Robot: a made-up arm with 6 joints.
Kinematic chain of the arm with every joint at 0, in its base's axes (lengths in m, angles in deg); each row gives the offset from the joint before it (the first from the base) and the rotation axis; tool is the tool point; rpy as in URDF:
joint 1: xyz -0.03 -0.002 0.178 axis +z
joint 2: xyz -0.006 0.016 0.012 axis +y
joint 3: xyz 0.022 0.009 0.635 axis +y
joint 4: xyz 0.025 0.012 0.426 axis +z
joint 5: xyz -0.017 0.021 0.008 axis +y
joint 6: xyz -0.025 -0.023 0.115 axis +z
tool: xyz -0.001 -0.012 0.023 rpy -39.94 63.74 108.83
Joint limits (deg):
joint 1: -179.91..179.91
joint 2: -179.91..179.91
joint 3: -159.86..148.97
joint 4: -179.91..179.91
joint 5: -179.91..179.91
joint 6: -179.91..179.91
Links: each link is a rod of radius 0.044 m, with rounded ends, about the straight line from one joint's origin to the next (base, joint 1, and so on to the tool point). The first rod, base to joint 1, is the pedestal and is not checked.
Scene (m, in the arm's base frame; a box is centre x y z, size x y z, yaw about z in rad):
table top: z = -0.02
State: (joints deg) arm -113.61 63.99 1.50 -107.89 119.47 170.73
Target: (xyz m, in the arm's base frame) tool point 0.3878 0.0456 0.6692
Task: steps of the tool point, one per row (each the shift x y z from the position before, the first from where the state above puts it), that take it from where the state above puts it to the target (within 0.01 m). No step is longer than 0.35 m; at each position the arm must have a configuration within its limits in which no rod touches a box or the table.
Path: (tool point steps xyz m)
1: -0.0401 0.2128 0.2336
2: 0.0597 0.2482 0.1652
3: 0.1507 0.2283 0.0785
4: 0.2067 0.1636 -0.0117
5: 0.2129 0.0768 -0.0906
6: 0.1709 -0.0049 -0.1457
7: 0.0955 -0.0598 -0.1694

